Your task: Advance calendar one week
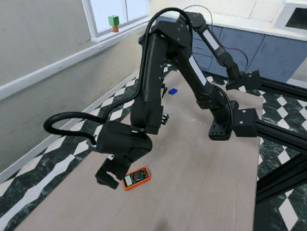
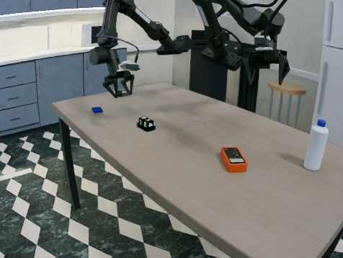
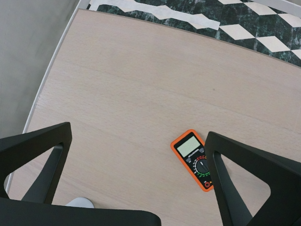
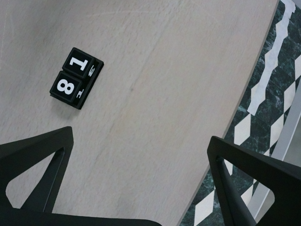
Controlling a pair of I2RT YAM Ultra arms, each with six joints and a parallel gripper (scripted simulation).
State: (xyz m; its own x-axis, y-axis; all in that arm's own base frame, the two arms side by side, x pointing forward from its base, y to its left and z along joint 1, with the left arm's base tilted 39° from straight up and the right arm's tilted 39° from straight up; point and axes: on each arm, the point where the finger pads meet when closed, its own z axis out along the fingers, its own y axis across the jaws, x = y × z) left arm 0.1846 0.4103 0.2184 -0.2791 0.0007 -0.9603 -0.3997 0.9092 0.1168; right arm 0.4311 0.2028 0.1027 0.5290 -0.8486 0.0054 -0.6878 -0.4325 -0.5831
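The black calendar tray lies 53 cm to the right of my left hand, 30 cm below it and 4 cm ahead of it. From my left hand the other things lie so: flat blue object: 86 cm to the right, 30 cm below, 11 cm ahead; then white bottle: 23 cm behind, 22 cm below, 13 cm to the left.
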